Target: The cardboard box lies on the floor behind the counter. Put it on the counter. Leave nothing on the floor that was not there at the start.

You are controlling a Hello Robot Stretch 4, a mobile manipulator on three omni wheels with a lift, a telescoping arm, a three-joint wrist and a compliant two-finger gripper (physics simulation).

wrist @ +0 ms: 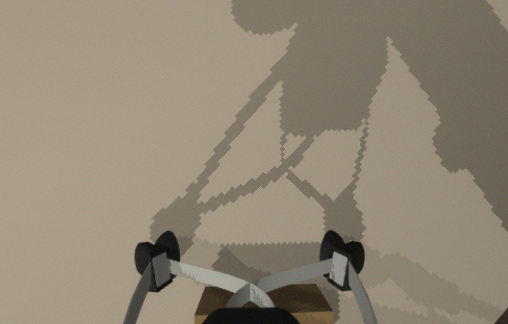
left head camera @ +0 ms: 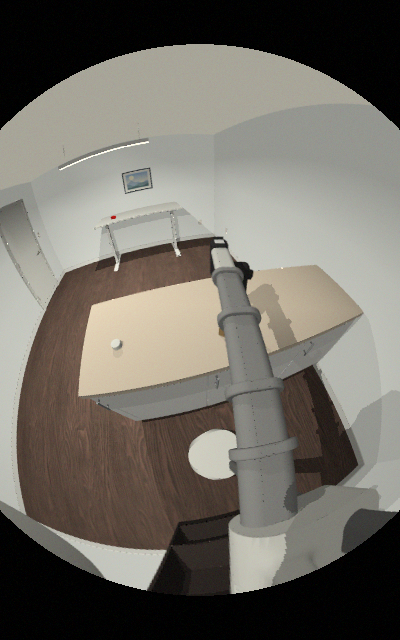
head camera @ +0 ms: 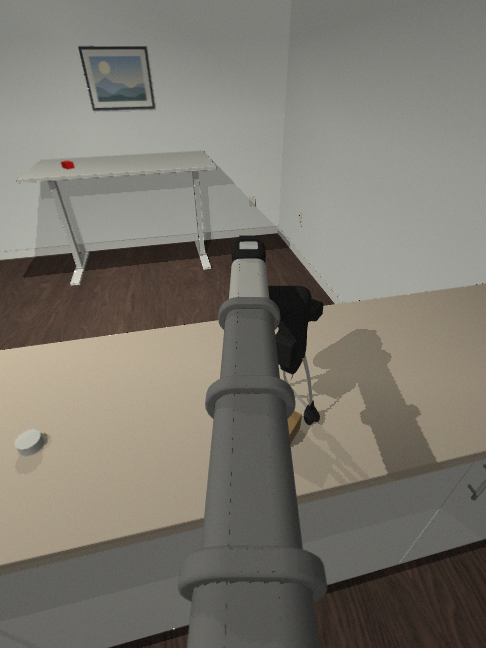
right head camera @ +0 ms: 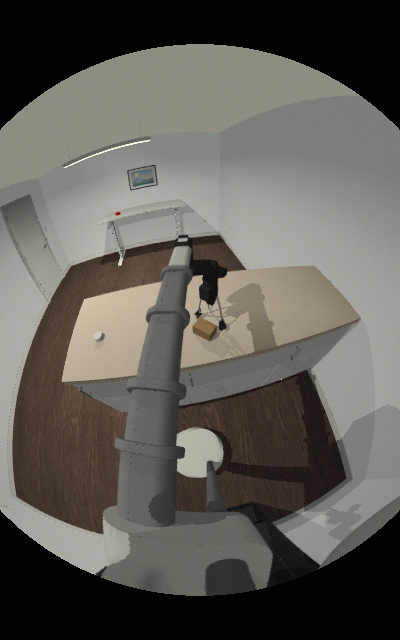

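Pixels of known places: gripper, fingertip midpoint: (wrist: 250, 250); robot's base, origin of the base link: (left head camera: 215, 453) (right head camera: 196, 451).
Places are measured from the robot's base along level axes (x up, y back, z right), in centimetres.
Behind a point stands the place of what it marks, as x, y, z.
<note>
The cardboard box (head camera: 294, 426) {93.2, -53.2, 9.8} (left head camera: 221, 332) {90.7, -55.1, 2.3} (right head camera: 205, 329) {93.3, -53.8, 6.9} (wrist: 310, 299) {91.3, -56.9, 10.8} is brown and sits at the counter's top (head camera: 104, 392) {88.3, -67.0, -36.7} (left head camera: 150, 325) {88.3, -63.2, -31.6} (right head camera: 300, 300) {88.3, -78.2, 64.1} (wrist: 75, 100) {88.3, -79.7, 3.2}, right of its middle. The arm hides part of it in the head and left head views. Whether its underside lies fully flat on the counter is hard to tell. My gripper (right head camera: 210, 320) {88.4, -61.6, 8.8} (wrist: 250, 250) {88.4, -61.6, 8.8} points down over the counter and is open. Its fingertips stand wider apart than the box, one to each side, with a gap visible beside the box in the wrist view.
A small white disc (head camera: 29, 442) {90.7, -50.8, -46.6} (left head camera: 116, 344) {90.7, -50.7, -46.3} (right head camera: 98, 336) {90.7, -50.8, -46.1} lies on the counter's left part. A round white stool top (left head camera: 212, 454) {18.7, -0.2, -2.9} (right head camera: 200, 452) {18.8, -0.3, 3.8} stands in front of the counter. A white table (head camera: 130, 162) {92.3, -329.3, -102.9} with a red block (head camera: 67, 164) {95.8, -305.9, -147.7} stands by the far wall.
</note>
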